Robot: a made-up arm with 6 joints. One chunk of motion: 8 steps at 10 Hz.
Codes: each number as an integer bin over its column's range. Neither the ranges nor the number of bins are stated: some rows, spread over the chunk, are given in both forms.
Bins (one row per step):
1: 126 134 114 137 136 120
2: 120 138 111 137 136 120
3: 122 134 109 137 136 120
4: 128 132 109 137 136 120
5: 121 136 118 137 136 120
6: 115 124 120 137 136 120
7: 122 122 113 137 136 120
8: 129 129 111 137 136 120
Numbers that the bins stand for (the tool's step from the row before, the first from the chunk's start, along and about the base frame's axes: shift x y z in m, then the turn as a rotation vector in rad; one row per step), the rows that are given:
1: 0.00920 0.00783 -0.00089 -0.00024 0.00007 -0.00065
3: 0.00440 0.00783 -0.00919 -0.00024 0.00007 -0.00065
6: -0.00400 -0.01037 0.00906 -0.00024 0.00007 -0.00065
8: 0.01280 -0.00127 -0.00587 -0.00024 0.00007 -0.00065
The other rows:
2: 0.00200 0.01511 -0.00587 -0.00024 0.00007 -0.00065
4: 0.01160 0.00419 -0.00919 -0.00024 0.00007 -0.00065
5: 0.00320 0.01147 0.00574 -0.00024 0.00007 -0.00065
7: 0.00440 -0.01401 -0.00255 -0.00024 0.00007 -0.00065

